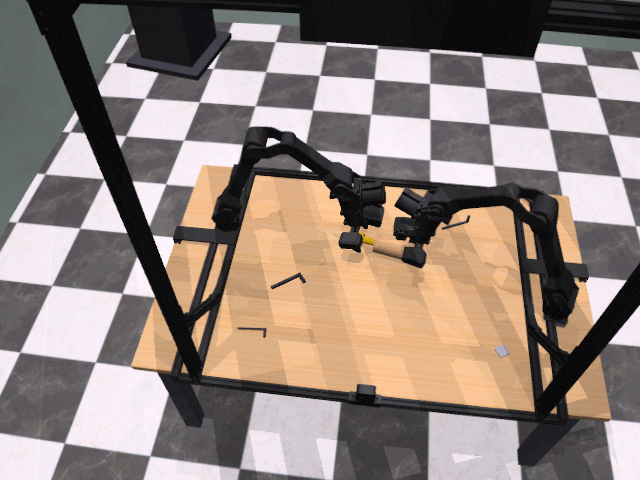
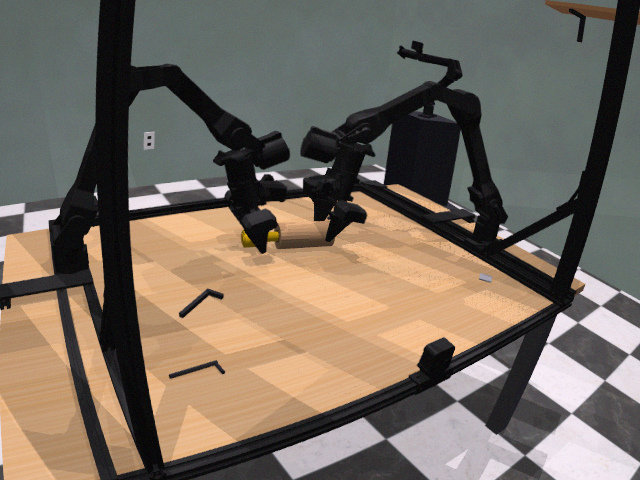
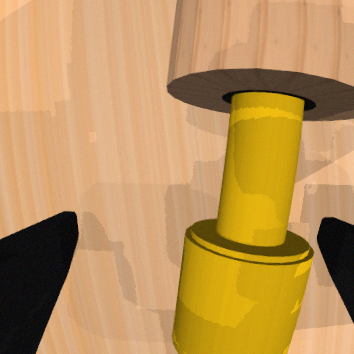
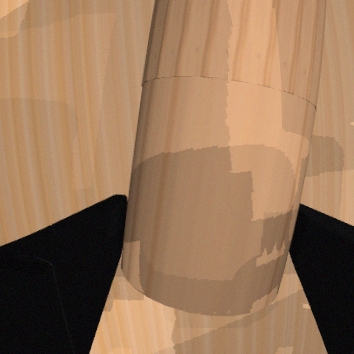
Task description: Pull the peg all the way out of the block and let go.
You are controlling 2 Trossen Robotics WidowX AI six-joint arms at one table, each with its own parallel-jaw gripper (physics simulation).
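Places are measured from the left arm's base along level axes (x left, y back, z up), in metres.
Pixels of known places: left gripper, fingertip midpoint: point(image 1: 362, 240) point(image 2: 256, 243) point(image 3: 202, 227); right gripper, fingertip midpoint: point(image 2: 321, 235) point(image 4: 207, 211); left arm's base at its link origin: point(image 1: 227, 225) point(image 2: 71, 269); right arm's base at its link origin: point(image 1: 555, 311) point(image 2: 484, 238).
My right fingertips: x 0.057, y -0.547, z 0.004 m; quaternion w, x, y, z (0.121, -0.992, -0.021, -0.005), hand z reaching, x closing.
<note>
Ahead of a thing's pixels: the offset from my right fingertips to its middle. Level surfaces: height alone.
The wooden cylindrical block @[dx +0.002, dy +0.040, dz +0.004 m] point(image 1: 387, 249) point(image 2: 302, 238) point(image 3: 265, 40) point(image 4: 220, 125) lies level, low over the table. The yellow peg @[dx +0.006, dy +0.114, dz +0.003 m] point(image 1: 368, 240) point(image 2: 250, 238) point(image 3: 245, 295) has its thin shaft in the hole of the block's left end; part of the shaft and the thick head show outside. My left gripper point(image 1: 356, 238) point(image 2: 262, 238) point(image 3: 202, 227) is open, its fingers on either side of the peg with gaps, near where head and shaft meet. My right gripper point(image 1: 415, 248) point(image 2: 325, 230) point(image 4: 207, 211) is shut on the block near its far right end. The shaft's inner end is hidden.
On the table @[dz -0.024 m] point(image 1: 330, 351) point(image 2: 320, 330) lie a black hex key @[dx -0.194, dy +0.303, dz -0.020 m] point(image 1: 286, 281) point(image 2: 195, 302), a thinner one @[dx -0.369, dy +0.346, dz -0.021 m] point(image 1: 252, 328) point(image 2: 196, 369) and one behind the right gripper point(image 1: 456, 223). A small grey tile @[dx -0.229, dy -0.304, dz -0.022 m] point(image 1: 501, 351) point(image 2: 484, 277) lies at the right.
</note>
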